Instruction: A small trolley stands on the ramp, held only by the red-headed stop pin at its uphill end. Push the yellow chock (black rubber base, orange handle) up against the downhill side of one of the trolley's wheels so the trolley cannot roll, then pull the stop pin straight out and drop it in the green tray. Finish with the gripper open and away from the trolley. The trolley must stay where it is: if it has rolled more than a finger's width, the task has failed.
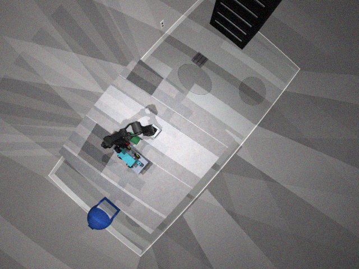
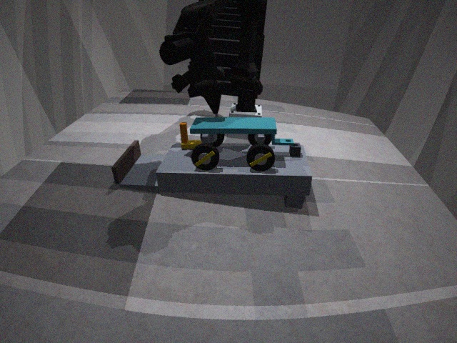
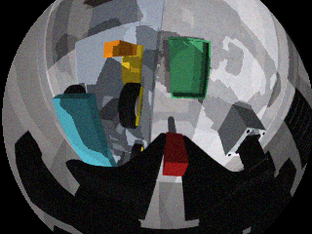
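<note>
Right now the green tray is 150 mm below my gripper tip, 30 mm to the right of it and 30 mm behind it. From my gripper tip the other things lie so: yellow chock (60 mm below, 50 mm to the right, 50 mm ahead); red-headed stop pin (right at my gripper tip); trolley (110 mm ahead, 40 mm to the left, 30 mm below).
</note>
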